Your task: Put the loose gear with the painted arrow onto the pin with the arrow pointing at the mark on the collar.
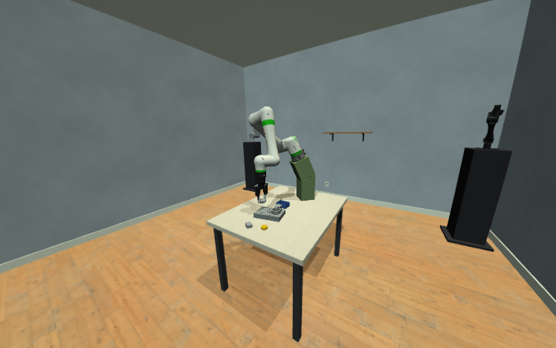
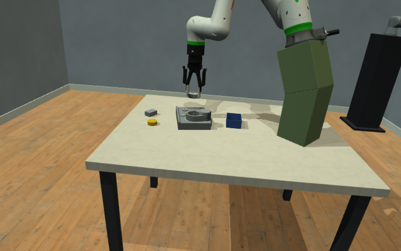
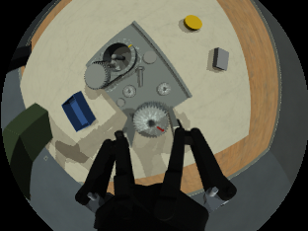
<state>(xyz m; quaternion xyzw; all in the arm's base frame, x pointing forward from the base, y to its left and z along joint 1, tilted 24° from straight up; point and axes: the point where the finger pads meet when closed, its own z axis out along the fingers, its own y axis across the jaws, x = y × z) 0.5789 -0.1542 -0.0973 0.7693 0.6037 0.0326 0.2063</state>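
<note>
Right now the thin pin is 10 cm below my hand, 8 cm to the left of it and 1 cm ahead of it. From my hand the other things lie so: grey block 24 cm ahead, 13 cm below, 4 cm to the left; blue bin 24 cm behind, 13 cm below, 8 cm to the left; grey gear 2 cm below.
</note>
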